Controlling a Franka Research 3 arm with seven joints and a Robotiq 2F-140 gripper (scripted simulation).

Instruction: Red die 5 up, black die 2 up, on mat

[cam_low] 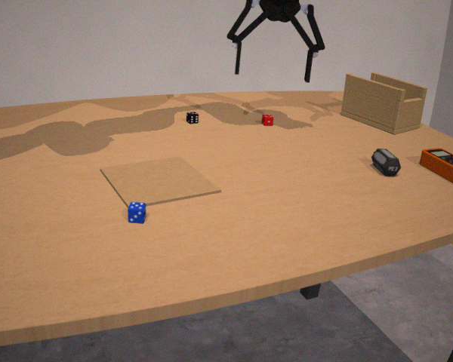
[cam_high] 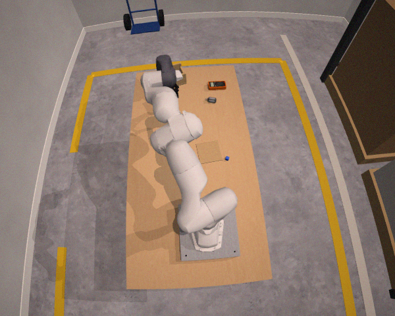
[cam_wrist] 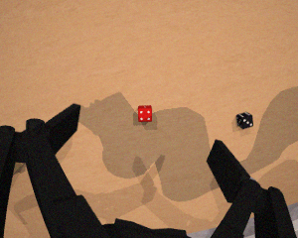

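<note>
Now: the red die 11 cm below my hand and 1 cm to the left of it. The rest, counted from my hand: dark grey device: 26 cm to the right, 10 cm below, 10 cm ahead; then black die: 15 cm behind, 11 cm below, 5 cm to the left; then wooden box: 33 cm ahead, 7 cm below.
</note>
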